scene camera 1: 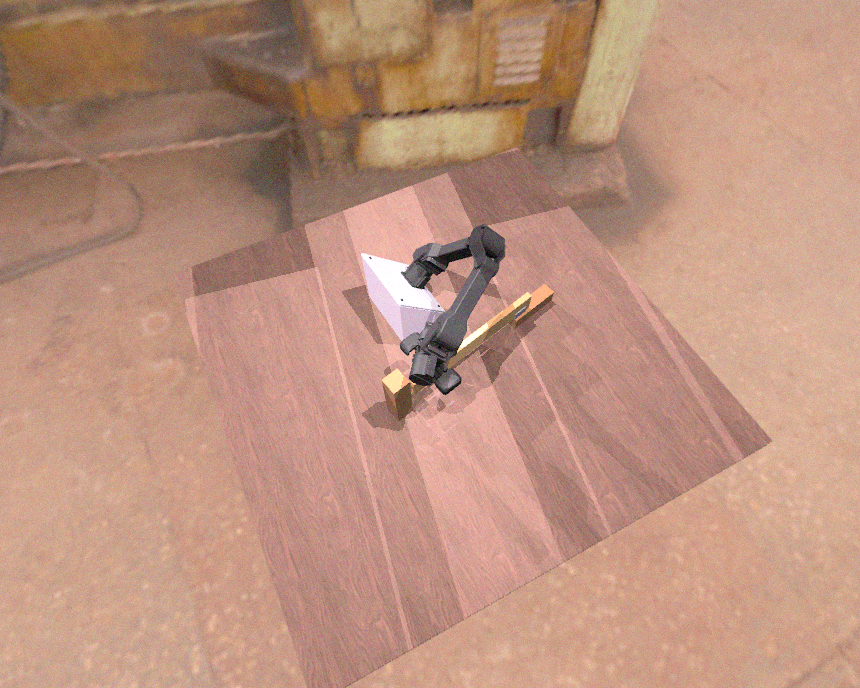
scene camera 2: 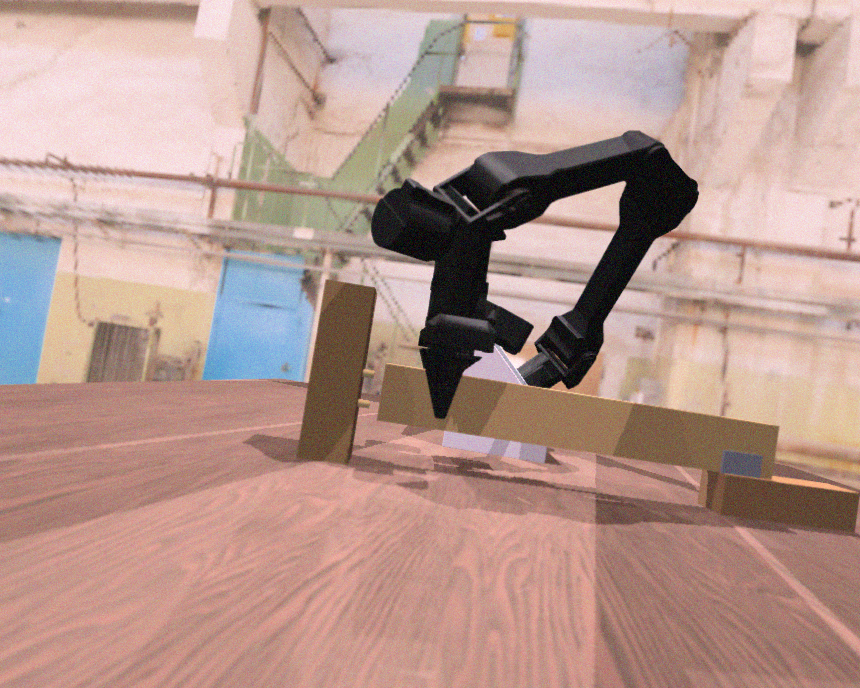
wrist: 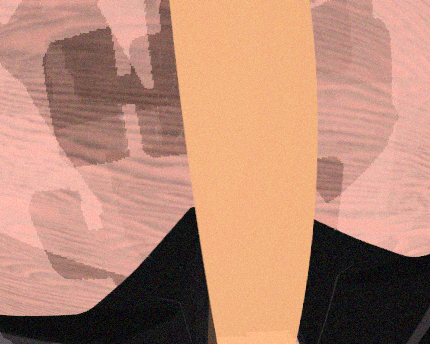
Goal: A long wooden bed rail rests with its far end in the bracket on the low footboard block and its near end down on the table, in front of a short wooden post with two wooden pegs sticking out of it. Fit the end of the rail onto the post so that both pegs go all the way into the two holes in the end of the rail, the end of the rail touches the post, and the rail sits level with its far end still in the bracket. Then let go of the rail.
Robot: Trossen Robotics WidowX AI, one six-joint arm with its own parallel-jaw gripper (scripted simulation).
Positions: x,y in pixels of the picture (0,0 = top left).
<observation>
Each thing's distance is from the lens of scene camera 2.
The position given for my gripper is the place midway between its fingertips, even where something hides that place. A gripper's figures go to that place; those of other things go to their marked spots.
my gripper (scene camera 2: 438,417): 50 cm
wooden rail (scene camera 2: 482,407): 50 cm
wooden post (scene camera 2: 332,403): 48 cm
</observation>
